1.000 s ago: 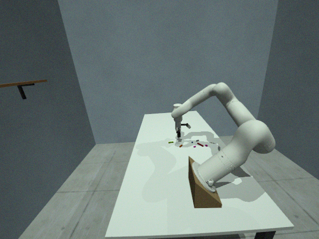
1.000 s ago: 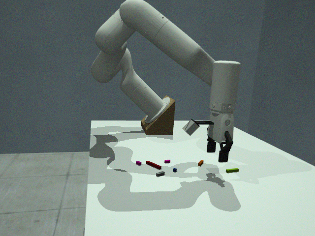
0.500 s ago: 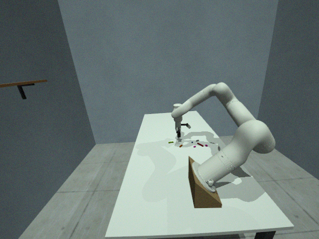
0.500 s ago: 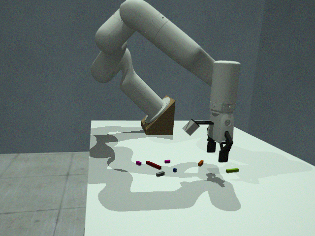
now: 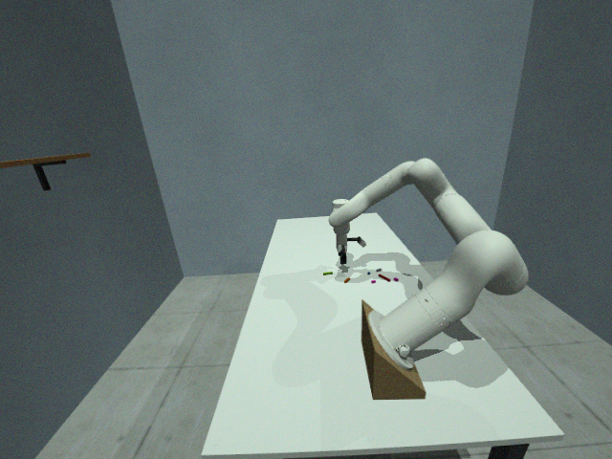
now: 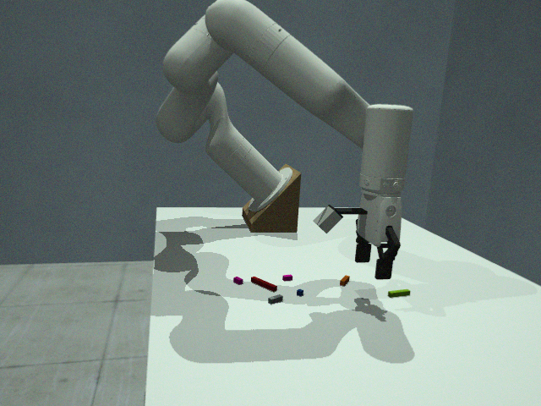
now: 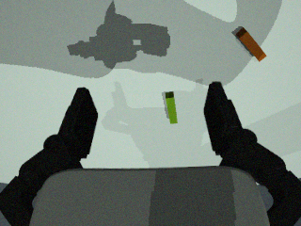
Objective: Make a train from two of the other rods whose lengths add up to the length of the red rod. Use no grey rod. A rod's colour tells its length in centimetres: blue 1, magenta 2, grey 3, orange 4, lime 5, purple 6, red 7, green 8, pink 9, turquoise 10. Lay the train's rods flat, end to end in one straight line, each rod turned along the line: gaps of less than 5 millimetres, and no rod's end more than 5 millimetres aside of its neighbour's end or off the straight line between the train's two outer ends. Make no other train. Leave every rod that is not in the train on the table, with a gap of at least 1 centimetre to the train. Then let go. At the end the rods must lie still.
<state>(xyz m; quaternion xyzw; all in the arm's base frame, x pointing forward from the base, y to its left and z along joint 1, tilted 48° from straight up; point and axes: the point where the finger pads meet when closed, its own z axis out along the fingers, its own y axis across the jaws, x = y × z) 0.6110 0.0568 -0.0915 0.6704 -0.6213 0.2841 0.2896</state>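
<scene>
My gripper is now 20 cm to the left of the red rod, 9 cm past it and 7 cm above it. Also, from my hand: lime rod (8 cm to the left, 7 cm below, 3 cm behind); orange rod (10 cm behind, 7 cm below, 2 cm to the right); blue rod (13 cm to the right, 7 cm below, 4 cm behind).
</scene>
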